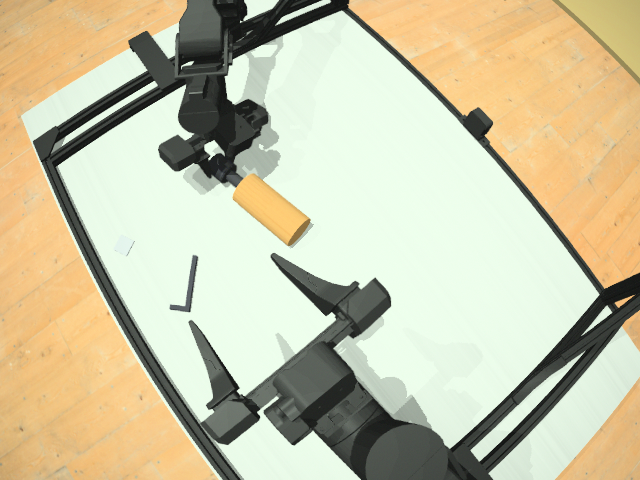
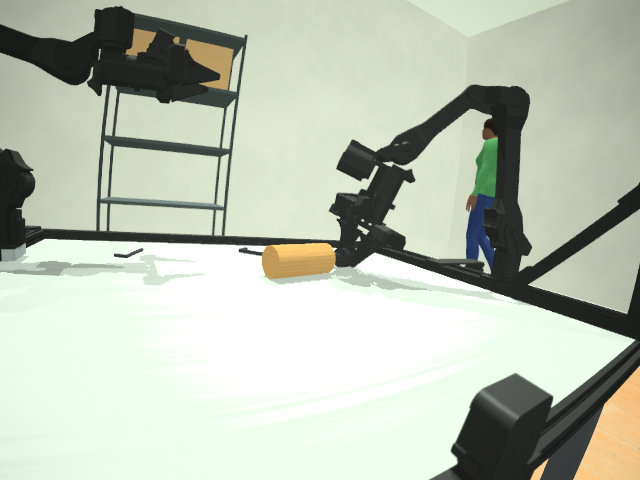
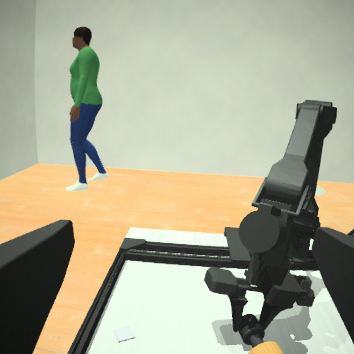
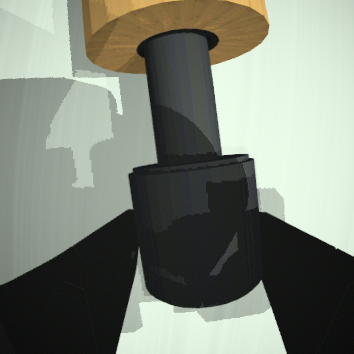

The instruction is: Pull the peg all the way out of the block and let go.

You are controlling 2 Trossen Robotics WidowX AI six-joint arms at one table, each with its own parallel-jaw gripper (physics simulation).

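Frame: origin at the left arm's base, x right, y down, z ahead, level; metres.
Where they show: left gripper, between the fingertips: [image 1: 230, 288] [image 2: 213, 83] [image 3: 197, 237]; right gripper, between the fingertips: [image 1: 219, 171] [image 2: 345, 262] [image 3: 246, 332] [image 4: 196, 222]; left arm's base, origin of its link: [image 2: 0, 245]; right arm's base, origin of its link: [image 2: 503, 279] [image 3: 295, 252].
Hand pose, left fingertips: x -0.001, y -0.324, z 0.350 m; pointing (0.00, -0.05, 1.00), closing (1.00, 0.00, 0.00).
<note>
Each offset is from my left fingertips to the top centre of the thing. "spot": to the spot under its first point.
The block {dz +0.146, dx +0.154, dy +0.286 m} [image 1: 271, 209] [image 2: 298, 260] [image 3: 266, 348] [image 4: 175, 37] is a light wooden cylinder lying on its side on the table. The dark peg {dz +0.219, dx +0.144, dy +0.294 m} [image 1: 235, 178] [image 4: 185, 100] sticks out of the hole in its end face; its thick head {dz +0.261, dx +0.138, dy +0.294 m} [image 4: 197, 230] is outside and the far part of its shaft is hidden in the block. My right gripper [image 1: 223, 167] [image 2: 345, 257] [image 3: 246, 332] [image 4: 196, 222] is shut on the peg's head, one finger on each side. My left gripper [image 1: 231, 286] [image 2: 214, 82] [image 3: 197, 237] is open and empty, raised above the table beyond the block's other end.
A dark L-shaped key [image 1: 191, 284] [image 2: 128, 253] and a small pale square {spot: dz +0.272, dx -0.078, dy +0.340 m} [image 1: 124, 245] [image 3: 124, 334] lie on the table. A black frame rail [image 1: 118, 315] runs along the table's edge. A shelf unit [image 2: 165, 145] and a person in green [image 2: 485, 170] [image 3: 86, 80] stand beyond the table.
</note>
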